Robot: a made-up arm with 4 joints.
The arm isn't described. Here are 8 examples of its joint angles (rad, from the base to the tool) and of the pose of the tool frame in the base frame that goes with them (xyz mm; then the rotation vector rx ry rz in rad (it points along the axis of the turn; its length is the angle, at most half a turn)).
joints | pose
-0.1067 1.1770 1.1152 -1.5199 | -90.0 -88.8 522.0 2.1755 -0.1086 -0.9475
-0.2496 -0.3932 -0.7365 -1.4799 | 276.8 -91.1 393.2 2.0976 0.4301 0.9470
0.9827 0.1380 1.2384 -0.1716 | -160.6 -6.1 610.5 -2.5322 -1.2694 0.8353
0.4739 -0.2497 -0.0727 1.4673 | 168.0 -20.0 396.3 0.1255 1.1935 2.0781
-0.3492 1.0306 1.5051 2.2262 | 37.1 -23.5 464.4 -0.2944 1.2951 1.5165
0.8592 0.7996 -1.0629 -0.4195 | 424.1 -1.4 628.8 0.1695 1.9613 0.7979
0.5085 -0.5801 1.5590 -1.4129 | -168.9 151.5 601.6 -1.3275 -0.5191 1.2831
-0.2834 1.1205 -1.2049 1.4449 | 172.8 175.4 727.0 -2.4035 1.6214 0.1264
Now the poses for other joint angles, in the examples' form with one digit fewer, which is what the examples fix.
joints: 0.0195 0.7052 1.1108 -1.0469
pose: -83 -102 442 2.403 0.637 -0.713
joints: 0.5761 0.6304 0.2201 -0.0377
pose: 158 -202 518 1.242 1.867 0.381
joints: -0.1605 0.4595 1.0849 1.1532
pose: 94 -79 369 0.846 1.307 1.543
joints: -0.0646 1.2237 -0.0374 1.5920
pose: 207 -25 697 -1.274 2.071 0.864
